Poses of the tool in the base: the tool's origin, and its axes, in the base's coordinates. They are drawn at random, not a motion.
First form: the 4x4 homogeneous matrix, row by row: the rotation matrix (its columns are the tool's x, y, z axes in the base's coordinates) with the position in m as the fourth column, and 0 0 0 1 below. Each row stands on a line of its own.
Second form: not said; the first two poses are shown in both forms.
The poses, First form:
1:
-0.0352 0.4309 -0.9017 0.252
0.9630 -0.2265 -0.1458 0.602
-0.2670 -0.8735 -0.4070 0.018
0 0 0 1
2:
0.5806 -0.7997 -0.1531 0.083
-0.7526 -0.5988 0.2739 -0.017
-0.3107 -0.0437 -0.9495 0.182
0 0 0 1
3:
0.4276 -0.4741 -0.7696 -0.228
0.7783 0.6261 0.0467 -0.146
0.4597 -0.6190 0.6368 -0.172
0 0 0 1
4:
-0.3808 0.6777 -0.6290 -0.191
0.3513 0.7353 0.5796 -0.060
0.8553 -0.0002 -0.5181 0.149
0 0 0 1
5:
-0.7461 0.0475 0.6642 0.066
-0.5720 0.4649 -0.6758 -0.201
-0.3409 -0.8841 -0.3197 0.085
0 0 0 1
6:
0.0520 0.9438 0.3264 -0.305
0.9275 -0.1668 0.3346 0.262
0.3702 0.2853 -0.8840 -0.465
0 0 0 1
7:
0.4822 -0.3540 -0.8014 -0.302
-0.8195 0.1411 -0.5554 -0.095
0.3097 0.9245 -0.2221 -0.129
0 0 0 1
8:
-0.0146 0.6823 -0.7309 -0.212
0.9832 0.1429 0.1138 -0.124
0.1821 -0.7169 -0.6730 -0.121
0 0 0 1
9:
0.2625 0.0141 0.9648 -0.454
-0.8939 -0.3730 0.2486 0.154
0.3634 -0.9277 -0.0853 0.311
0 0 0 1
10:
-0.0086 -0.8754 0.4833 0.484
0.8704 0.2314 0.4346 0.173
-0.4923 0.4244 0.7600 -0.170
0 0 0 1
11:
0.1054 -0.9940 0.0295 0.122
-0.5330 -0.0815 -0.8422 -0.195
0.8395 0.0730 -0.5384 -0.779
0 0 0 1
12:
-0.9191 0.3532 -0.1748 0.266
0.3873 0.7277 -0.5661 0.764
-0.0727 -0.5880 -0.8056 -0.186
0 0 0 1
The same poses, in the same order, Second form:
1:
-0.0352 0.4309 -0.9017 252
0.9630 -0.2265 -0.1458 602
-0.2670 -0.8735 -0.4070 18
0 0 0 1

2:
0.5806 -0.7997 -0.1531 83
-0.7526 -0.5988 0.2739 -17
-0.3107 -0.0437 -0.9495 182
0 0 0 1

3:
0.4276 -0.4741 -0.7696 -228
0.7783 0.6261 0.0467 -146
0.4597 -0.6190 0.6368 -172
0 0 0 1

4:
-0.3808 0.6777 -0.6290 -191
0.3513 0.7353 0.5796 -60
0.8553 -0.0002 -0.5181 149
0 0 0 1

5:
-0.7461 0.0475 0.6642 66
-0.5720 0.4649 -0.6758 -201
-0.3409 -0.8841 -0.3197 85
0 0 0 1

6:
0.0520 0.9438 0.3264 -305
0.9275 -0.1668 0.3346 262
0.3702 0.2853 -0.8840 -465
0 0 0 1

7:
0.4822 -0.3540 -0.8014 -302
-0.8195 0.1411 -0.5554 -95
0.3097 0.9245 -0.2221 -129
0 0 0 1

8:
-0.0146 0.6823 -0.7309 -212
0.9832 0.1429 0.1138 -124
0.1821 -0.7169 -0.6730 -121
0 0 0 1

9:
0.2625 0.0141 0.9648 -454
-0.8939 -0.3730 0.2486 154
0.3634 -0.9277 -0.0853 311
0 0 0 1

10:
-0.0086 -0.8754 0.4833 484
0.8704 0.2314 0.4346 173
-0.4923 0.4244 0.7600 -170
0 0 0 1

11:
0.1054 -0.9940 0.0295 122
-0.5330 -0.0815 -0.8422 -195
0.8395 0.0730 -0.5384 -779
0 0 0 1

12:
-0.9191 0.3532 -0.1748 266
0.3873 0.7277 -0.5661 764
-0.0727 -0.5880 -0.8056 -186
0 0 0 1

